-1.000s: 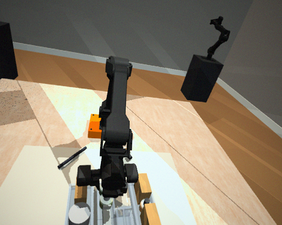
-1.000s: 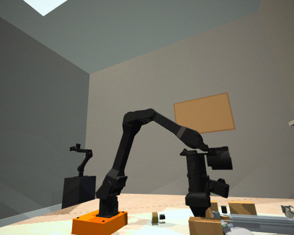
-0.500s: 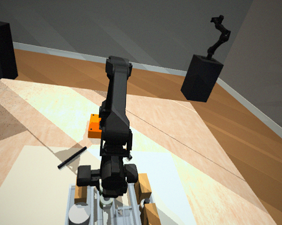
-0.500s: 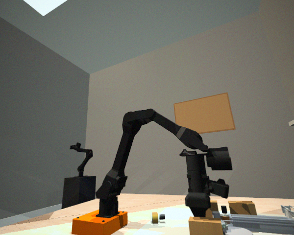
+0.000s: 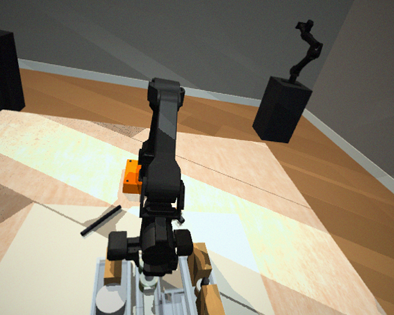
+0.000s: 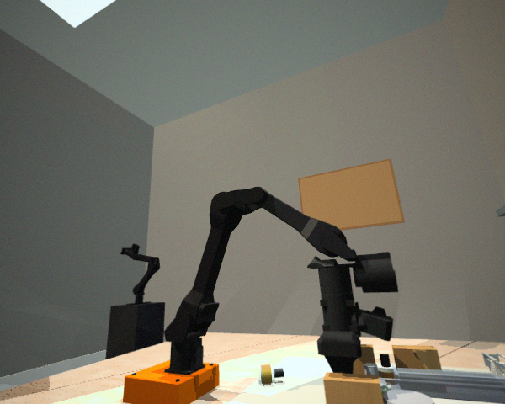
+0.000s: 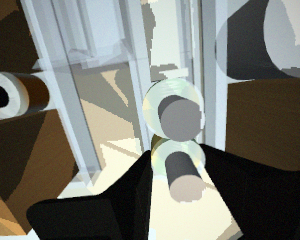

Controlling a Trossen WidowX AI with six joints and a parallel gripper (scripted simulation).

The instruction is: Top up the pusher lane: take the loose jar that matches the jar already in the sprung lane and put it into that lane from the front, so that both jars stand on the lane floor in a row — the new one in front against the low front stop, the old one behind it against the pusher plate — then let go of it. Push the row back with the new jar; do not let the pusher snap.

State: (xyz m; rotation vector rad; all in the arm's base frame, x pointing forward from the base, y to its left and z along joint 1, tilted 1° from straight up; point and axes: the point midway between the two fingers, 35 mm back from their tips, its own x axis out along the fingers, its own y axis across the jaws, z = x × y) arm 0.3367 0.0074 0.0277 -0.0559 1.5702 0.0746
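The grey cylinder lies 9 cm ahead of my gripper tip and 7 cm to the right of it. The rest, counted from my gripper tip: black rod 16 cm behind, 13 cm to the right, 2 cm below.
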